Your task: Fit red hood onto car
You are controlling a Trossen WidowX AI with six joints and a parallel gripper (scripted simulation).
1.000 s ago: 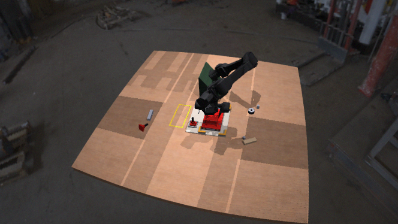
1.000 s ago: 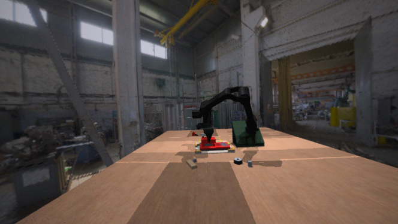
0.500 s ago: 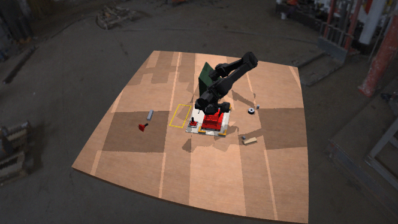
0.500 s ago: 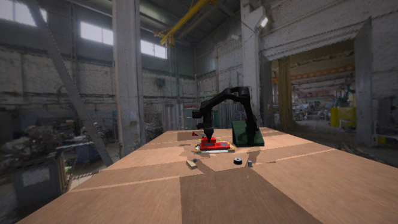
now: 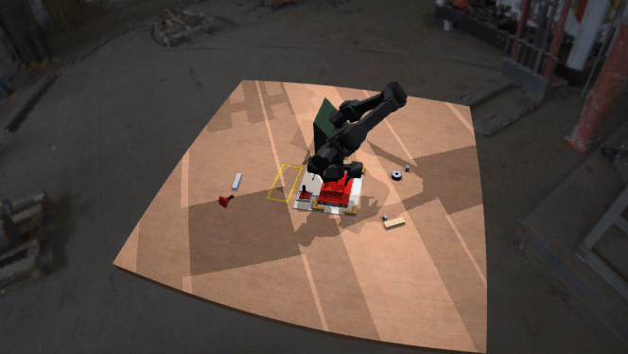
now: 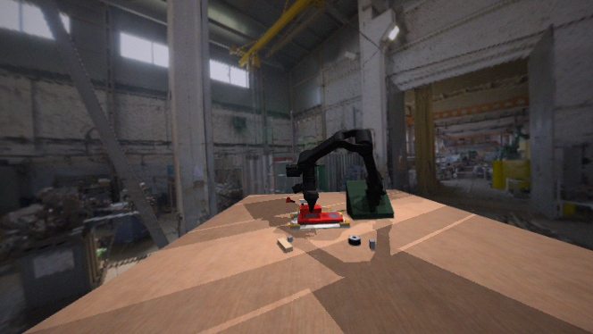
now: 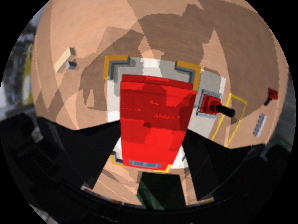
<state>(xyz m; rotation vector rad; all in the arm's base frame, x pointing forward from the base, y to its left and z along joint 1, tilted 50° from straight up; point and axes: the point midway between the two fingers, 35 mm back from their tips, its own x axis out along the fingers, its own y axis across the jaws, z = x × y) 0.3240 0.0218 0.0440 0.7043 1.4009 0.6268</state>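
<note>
The grey engine block lies 30 mm below my gripper tip. Also, from my gripper tip: wooden block 110 mm ahead, 230 mm to the left, 50 mm below; then red hood 10 mm above; then black wheel 120 mm behind, 220 mm to the left, 50 mm below.
</note>
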